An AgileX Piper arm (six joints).
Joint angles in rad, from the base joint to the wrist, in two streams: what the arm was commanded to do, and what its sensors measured. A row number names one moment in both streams.
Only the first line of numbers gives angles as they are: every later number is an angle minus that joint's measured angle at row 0.
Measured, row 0:
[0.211, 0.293, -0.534, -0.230, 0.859, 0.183]
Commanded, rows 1 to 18:
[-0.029, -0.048, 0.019, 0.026, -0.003, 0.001]
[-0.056, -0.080, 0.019, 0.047, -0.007, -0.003]
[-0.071, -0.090, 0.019, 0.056, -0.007, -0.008]
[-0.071, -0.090, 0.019, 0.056, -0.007, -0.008]
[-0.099, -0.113, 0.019, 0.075, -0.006, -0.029]
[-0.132, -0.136, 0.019, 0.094, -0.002, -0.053]
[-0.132, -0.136, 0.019, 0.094, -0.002, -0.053]
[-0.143, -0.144, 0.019, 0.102, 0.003, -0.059]
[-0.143, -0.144, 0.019, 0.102, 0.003, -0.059]
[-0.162, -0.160, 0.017, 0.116, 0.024, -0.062]
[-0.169, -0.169, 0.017, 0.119, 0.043, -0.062]
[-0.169, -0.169, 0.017, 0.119, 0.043, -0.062]
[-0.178, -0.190, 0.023, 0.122, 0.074, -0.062]
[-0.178, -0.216, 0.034, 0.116, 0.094, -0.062]
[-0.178, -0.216, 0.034, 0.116, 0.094, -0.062]
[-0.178, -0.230, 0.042, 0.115, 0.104, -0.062]
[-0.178, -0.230, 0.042, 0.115, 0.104, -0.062]
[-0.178, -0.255, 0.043, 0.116, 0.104, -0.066]
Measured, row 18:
[-0.170, -0.221, 0.038, 0.116, 0.093, -0.052]
